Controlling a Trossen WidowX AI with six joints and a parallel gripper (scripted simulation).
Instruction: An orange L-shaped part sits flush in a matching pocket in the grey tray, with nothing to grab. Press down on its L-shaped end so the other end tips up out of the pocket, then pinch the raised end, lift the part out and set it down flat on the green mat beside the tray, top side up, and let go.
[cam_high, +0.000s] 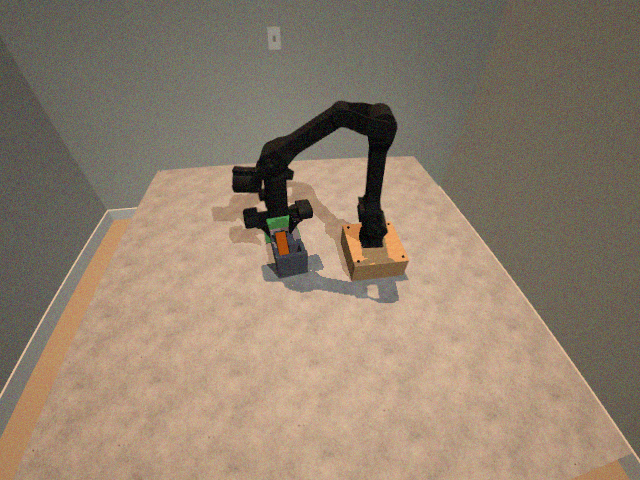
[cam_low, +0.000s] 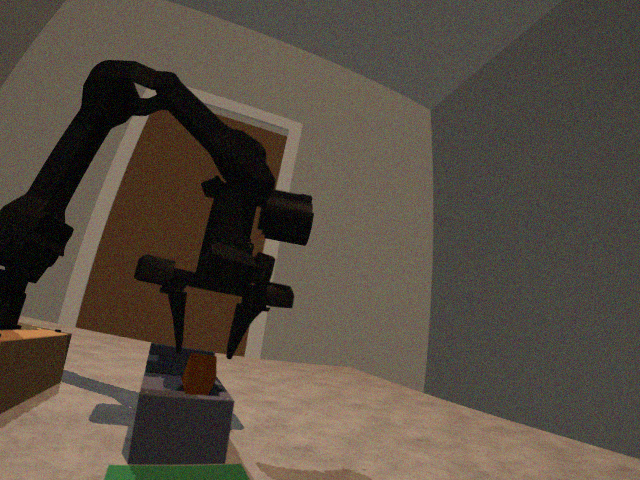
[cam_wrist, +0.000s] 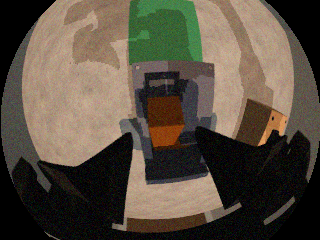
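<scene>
My gripper tip is 20 mm past the orange L-shaped part, 30 mm to the right of it and 50 mm above it. Also, from my gripper tip: green mat: 10 mm ahead, 150 mm to the right, 110 mm below.
</scene>
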